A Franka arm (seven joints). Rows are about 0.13 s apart.
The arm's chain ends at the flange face. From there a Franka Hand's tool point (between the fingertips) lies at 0.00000 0.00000 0.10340 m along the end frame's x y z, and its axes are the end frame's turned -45 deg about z.
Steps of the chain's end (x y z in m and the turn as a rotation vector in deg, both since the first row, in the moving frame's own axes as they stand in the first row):
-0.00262, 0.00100, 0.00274, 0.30, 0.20, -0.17
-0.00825, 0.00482, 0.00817, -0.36, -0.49, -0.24
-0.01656, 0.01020, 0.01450, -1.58, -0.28, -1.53
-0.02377, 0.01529, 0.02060, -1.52, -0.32, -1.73
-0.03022, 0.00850, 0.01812, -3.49, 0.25, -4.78
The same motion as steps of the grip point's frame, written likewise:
-0.00192, -0.00127, 0.00274, 0.07, 0.35, -0.17
-0.01033, -0.00259, 0.00816, 0.09, -0.60, -0.24
-0.02127, -0.00281, 0.01446, -0.92, -1.32, -1.53
-0.02994, -0.00443, 0.02056, -0.85, -1.30, -1.73
-0.03131, -0.01042, 0.01793, -2.64, -2.29, -4.78

